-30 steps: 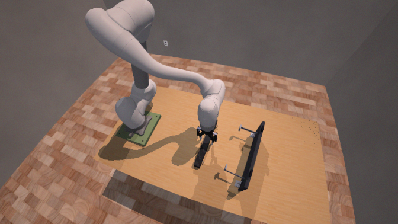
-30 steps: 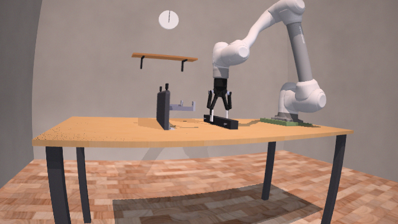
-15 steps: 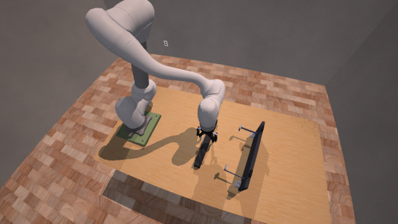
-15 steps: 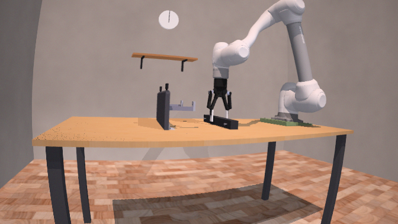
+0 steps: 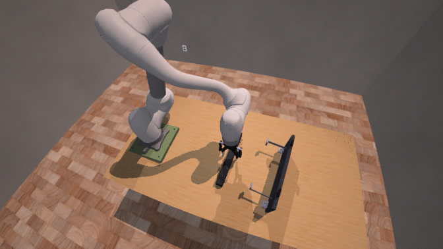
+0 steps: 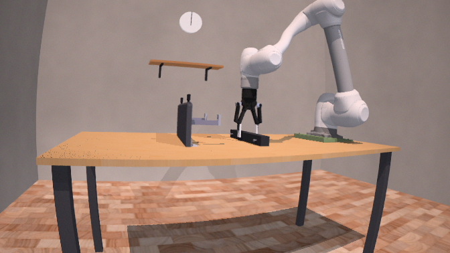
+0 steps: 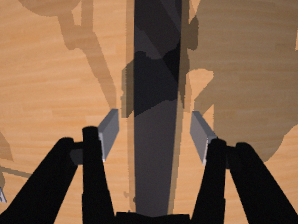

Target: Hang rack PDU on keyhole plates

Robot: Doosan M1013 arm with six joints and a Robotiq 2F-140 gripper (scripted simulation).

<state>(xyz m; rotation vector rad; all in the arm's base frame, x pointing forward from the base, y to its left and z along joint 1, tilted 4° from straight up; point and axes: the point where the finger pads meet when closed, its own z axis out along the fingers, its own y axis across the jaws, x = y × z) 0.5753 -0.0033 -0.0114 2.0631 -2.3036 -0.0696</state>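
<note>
Now: hand 2 cm short of the rack PDU and 2 cm above it. Round my hand: dark upright panel 32 cm ahead, 5 cm to the right, 4 cm above.
</note>
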